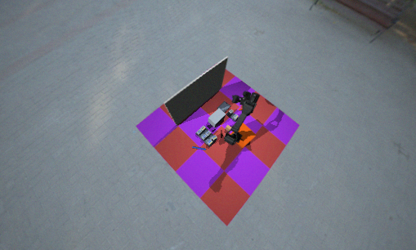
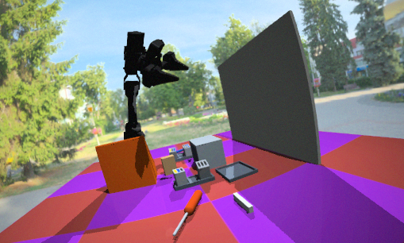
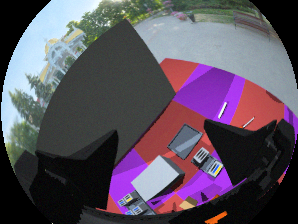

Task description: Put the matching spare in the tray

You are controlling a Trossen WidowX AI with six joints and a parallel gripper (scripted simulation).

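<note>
The grey spare block is 330 mm to the left of my gripper tip, 300 mm below it and 20 mm ahead of it. From my gripper tip the other things lie so: grey tray (340 mm below, 90 mm ahead, 30 mm to the right); then dark holder (340 mm below, 50 mm behind, 10 mm to the right); then grey box (290 mm below, 150 mm to the left, 60 mm ahead).
</note>
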